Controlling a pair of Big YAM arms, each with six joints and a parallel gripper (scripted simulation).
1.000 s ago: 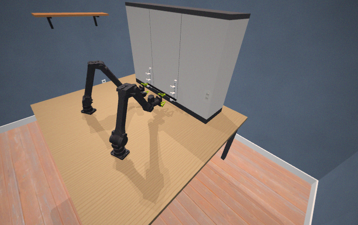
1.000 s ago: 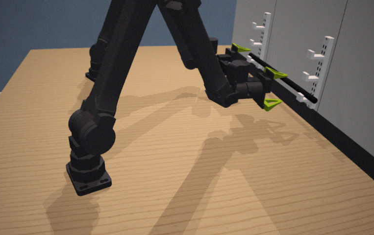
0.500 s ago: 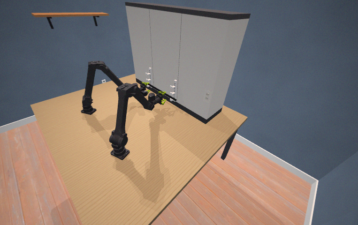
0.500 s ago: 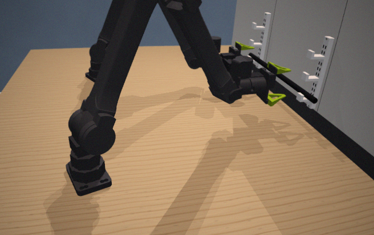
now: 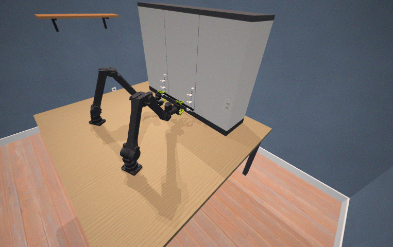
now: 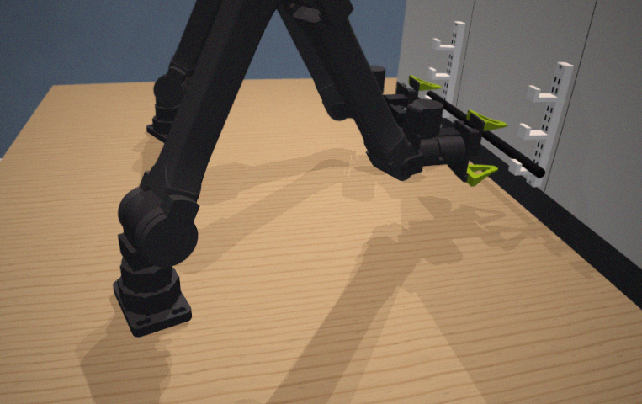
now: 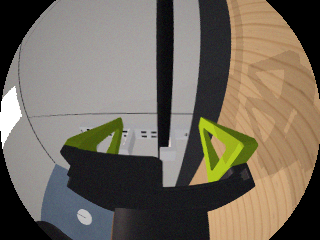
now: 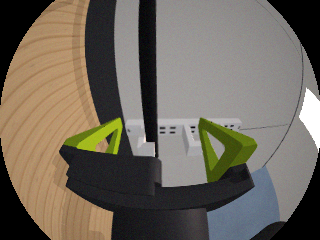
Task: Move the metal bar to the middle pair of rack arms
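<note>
Now: right hand 3 cm short of the metal bar, 15 cm to the right of it and 1 cm above it. From my right hand the other things lie so: black base strip 7 cm ahead, 12 cm to the left, 10 cm below; grey wall panel 22 cm ahead, 13 cm to the left, 32 cm above.
Right now my left hand is 14 cm to the left of the metal bar and 4 cm short of it. The rest, counted from my left hand: black base strip (16 cm to the right, 9 cm below, 9 cm ahead); then grey wall panel (33 cm above, 24 cm ahead, 16 cm to the right).
</note>
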